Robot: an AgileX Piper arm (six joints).
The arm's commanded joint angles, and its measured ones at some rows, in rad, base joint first. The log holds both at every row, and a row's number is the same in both.
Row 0, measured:
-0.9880, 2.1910, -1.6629, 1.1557, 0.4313, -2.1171
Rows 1 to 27, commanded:
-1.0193, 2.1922, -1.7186, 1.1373, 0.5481, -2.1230
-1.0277, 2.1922, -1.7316, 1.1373, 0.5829, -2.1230
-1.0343, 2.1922, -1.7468, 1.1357, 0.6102, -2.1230
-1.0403, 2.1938, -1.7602, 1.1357, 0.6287, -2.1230
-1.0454, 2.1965, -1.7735, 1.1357, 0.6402, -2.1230
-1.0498, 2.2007, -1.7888, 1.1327, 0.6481, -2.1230
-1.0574, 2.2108, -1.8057, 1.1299, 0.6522, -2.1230
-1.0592, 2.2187, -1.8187, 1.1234, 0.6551, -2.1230
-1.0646, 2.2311, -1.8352, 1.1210, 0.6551, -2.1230
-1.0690, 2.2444, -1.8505, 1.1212, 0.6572, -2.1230
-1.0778, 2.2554, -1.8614, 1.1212, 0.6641, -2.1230
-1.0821, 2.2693, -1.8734, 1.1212, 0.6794, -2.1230
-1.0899, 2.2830, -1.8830, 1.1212, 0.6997, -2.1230
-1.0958, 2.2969, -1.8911, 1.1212, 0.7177, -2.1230
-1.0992, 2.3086, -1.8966, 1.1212, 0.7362, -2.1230
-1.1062, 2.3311, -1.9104, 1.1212, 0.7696, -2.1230
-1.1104, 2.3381, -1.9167, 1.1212, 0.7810, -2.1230
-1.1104, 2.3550, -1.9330, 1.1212, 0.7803, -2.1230
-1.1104, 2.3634, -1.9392, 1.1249, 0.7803, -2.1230
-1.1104, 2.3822, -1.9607, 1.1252, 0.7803, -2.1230
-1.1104, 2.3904, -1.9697, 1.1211, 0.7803, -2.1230
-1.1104, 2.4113, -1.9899, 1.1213, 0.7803, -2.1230
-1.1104, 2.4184, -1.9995, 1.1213, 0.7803, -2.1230
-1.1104, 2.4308, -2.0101, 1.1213, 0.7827, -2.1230
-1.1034, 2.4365, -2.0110, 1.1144, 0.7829, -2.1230
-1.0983, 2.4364, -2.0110, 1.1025, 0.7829, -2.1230
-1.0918, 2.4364, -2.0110, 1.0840, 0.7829, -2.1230
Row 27, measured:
-1.1070, 2.4372, -2.0000, 1.1109, 0.7686, -2.1192
